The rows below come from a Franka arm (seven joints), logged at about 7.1 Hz.
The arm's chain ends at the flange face. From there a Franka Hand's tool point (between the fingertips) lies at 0.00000 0.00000 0.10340 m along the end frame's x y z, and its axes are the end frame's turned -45 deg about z.
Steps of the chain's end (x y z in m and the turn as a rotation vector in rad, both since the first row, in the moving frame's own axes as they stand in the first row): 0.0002 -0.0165 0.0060 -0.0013 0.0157 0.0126; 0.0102 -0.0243 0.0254 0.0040 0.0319 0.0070; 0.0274 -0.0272 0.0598 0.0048 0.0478 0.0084; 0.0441 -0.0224 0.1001 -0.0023 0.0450 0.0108; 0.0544 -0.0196 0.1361 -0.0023 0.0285 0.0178; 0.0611 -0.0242 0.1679 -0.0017 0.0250 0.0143
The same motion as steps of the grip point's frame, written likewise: 0.0129 -0.0103 0.0060 -0.0120 0.0102 0.0126; 0.0270 -0.0079 0.0253 -0.0197 0.0254 0.0070; 0.0424 0.0033 0.0597 -0.0304 0.0372 0.0084; 0.0501 0.0188 0.1000 -0.0334 0.0302 0.0108; 0.0542 0.0269 0.1361 -0.0218 0.0185 0.0178; 0.0620 0.0281 0.1679 -0.0189 0.0165 0.0143
